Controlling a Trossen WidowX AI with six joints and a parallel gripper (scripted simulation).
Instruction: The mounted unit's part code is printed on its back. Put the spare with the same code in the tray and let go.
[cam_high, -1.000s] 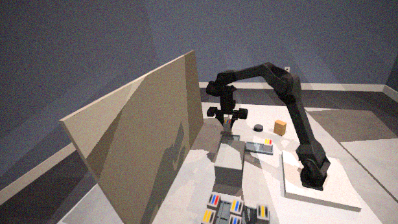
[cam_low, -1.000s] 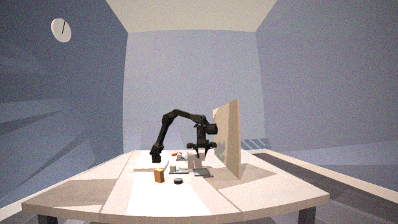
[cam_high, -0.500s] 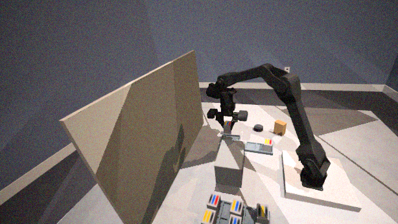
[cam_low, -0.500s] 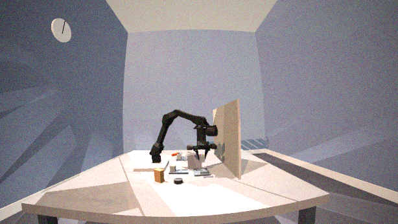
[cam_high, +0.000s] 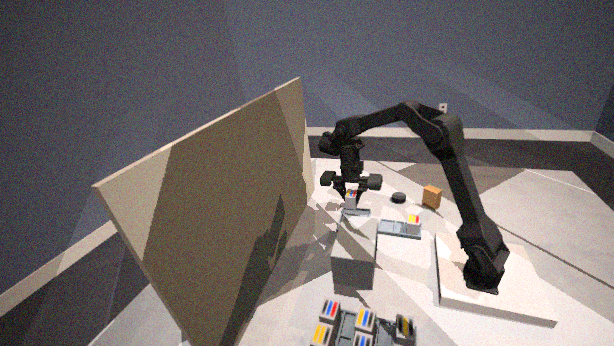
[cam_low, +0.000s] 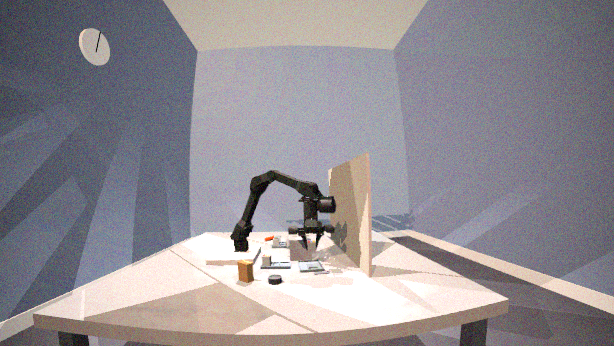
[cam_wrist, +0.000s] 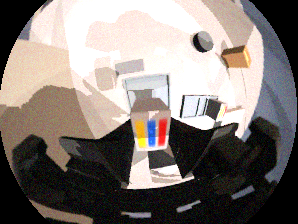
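My gripper tip is now 10 mm past the grey tray and 70 mm above it. Round my gripper tip: tan panel: 170 mm ahead, 200 mm to the left, 150 mm above; then brown box: 240 mm behind, 140 mm to the right, 40 mm below.
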